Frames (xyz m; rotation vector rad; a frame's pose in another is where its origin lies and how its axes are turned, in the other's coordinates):
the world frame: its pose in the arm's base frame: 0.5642 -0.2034 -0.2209 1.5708 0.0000 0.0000
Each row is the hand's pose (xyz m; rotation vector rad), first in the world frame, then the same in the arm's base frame.
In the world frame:
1: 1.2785 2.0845 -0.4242 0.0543 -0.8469 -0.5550
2: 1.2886 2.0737 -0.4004 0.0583 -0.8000 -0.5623
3: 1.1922 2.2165 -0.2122 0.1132 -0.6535 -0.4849
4: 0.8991 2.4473 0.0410 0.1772 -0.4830 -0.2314
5: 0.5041 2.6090 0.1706 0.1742 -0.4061 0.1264
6: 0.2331 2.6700 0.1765 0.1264 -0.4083 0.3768
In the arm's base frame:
1: 1.8427 0.2208 1.8636 1.4758 -0.2291 -1.1005
2: 1.8528 0.1970 1.8528 1.4899 -0.1868 -1.0706
3: 1.7564 0.0088 1.9956 1.5870 -0.1338 -0.9036
4: 1.4633 -0.2444 2.2264 1.7057 -0.2021 -0.5737
5: 1.0683 -0.3740 2.3881 1.7183 -0.4278 -0.2247
6: 0.7973 -0.3799 2.4491 1.6520 -0.6260 -0.0251

